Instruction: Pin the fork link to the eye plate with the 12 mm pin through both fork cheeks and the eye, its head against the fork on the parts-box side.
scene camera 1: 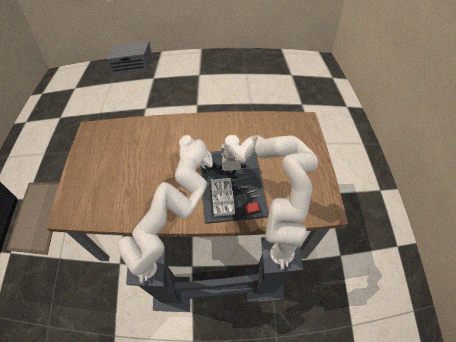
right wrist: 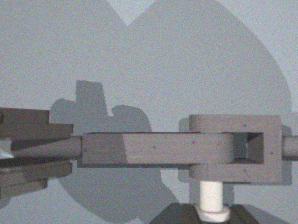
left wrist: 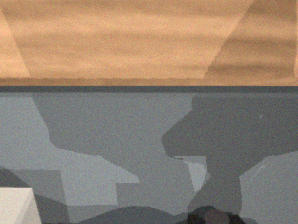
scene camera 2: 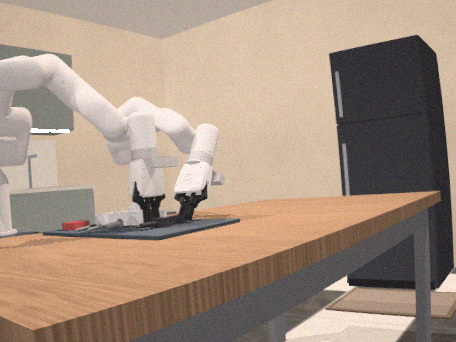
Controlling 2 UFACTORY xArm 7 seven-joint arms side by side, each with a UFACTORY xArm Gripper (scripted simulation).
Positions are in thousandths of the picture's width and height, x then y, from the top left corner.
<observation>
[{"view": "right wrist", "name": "my left gripper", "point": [186, 654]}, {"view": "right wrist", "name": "eye plate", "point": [324, 658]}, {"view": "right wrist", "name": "dark mat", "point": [344, 328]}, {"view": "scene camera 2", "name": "my right gripper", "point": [334, 651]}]
</observation>
